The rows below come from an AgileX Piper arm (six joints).
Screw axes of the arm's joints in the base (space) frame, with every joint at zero. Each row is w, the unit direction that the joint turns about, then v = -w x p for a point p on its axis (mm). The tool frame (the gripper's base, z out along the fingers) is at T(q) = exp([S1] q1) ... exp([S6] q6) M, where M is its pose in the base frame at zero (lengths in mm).
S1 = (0, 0, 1, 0, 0, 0)
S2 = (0, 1, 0, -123, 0, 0)
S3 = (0, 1, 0, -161.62, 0, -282.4)
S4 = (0.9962, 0, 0.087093, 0, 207.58, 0)
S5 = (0, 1, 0, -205.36, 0, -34.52)
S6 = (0.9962, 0, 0.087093, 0, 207.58, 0)
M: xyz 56.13 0 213.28 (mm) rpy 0 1.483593 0 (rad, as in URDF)
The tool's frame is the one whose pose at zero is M.
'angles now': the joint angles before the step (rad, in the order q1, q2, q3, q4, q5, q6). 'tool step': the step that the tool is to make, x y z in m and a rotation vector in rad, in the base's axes. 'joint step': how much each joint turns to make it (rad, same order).
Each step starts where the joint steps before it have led.
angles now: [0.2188 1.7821 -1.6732 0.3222 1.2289 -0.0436]
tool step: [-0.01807 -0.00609 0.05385 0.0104 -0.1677 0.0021]
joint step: [0.0000 -0.0958 -0.0675 -0.0245 -0.0014 -0.0046]
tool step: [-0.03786 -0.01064 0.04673 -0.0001 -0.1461 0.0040]
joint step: [0.0000 -0.1406 0.0009 -0.0263 0.0001 -0.0117]
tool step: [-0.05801 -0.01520 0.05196 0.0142 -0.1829 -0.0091]
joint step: [0.0000 -0.1823 0.0009 -0.0270 0.0000 -0.0010]
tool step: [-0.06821 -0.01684 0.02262 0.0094 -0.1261 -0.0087]
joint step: [-0.0001 -0.2137 0.0912 -0.0193 -0.0022 -0.0023]
